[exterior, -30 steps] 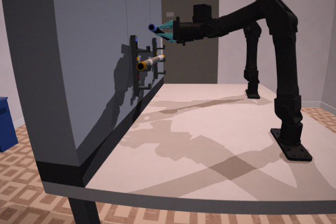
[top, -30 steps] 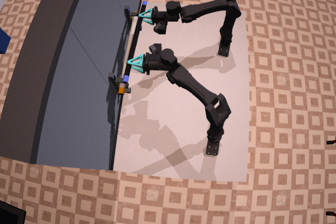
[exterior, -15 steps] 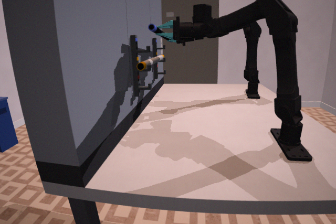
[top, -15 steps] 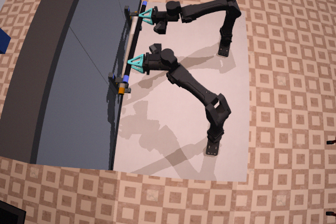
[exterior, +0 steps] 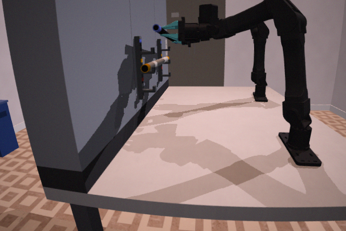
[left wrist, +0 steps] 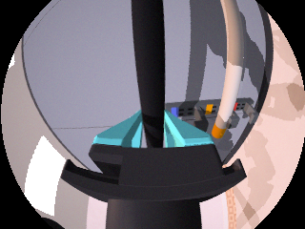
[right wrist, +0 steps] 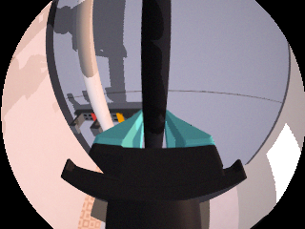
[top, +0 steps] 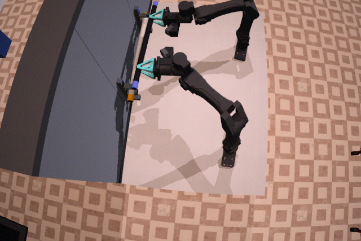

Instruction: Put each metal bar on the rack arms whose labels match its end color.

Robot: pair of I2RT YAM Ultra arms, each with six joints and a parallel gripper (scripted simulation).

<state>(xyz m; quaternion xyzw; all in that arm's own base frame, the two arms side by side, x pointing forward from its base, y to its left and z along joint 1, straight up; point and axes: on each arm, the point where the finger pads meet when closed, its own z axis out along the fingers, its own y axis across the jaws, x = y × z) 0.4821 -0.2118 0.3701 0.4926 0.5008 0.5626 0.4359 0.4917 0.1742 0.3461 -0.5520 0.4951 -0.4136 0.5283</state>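
Right now the dark metal bar is 10 mm behind my right hand, 140 mm to the left of it and 10 mm above it. Also, from my right hand: pale metal bar: 40 mm ahead, 150 mm to the left, 110 mm below; tall grey wall panel: 150 mm ahead, 200 mm to the left, 80 mm above.
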